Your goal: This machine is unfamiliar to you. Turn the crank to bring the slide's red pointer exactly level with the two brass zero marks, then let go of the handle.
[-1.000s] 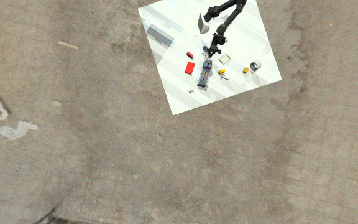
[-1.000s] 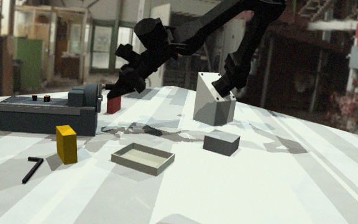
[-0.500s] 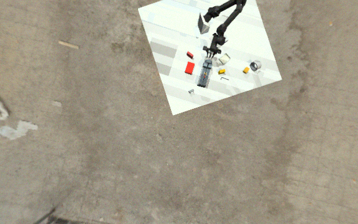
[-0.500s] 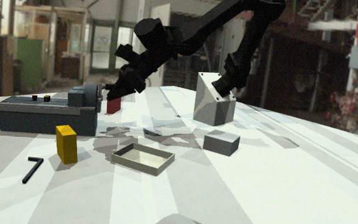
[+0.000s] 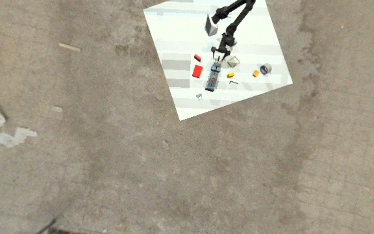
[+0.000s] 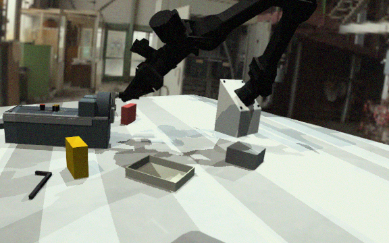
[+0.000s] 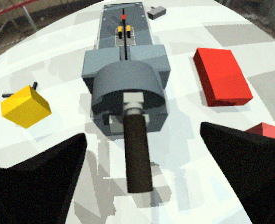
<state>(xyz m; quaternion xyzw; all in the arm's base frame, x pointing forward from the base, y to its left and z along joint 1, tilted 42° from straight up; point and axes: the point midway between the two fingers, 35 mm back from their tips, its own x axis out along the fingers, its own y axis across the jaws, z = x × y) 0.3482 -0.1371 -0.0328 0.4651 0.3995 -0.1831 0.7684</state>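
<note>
Right now my gripper tip is 10 mm to the right of the dark crank handle, 10 mm below it and 10 mm past it. The rest, counted from my gripper tip: flat red block: 210 mm to the right, 100 mm below, 20 mm behind; red pointer: 160 mm ahead, 130 mm to the right, 30 mm below; yellow block: 180 mm ahead, 90 mm to the left, 80 mm below.
</note>
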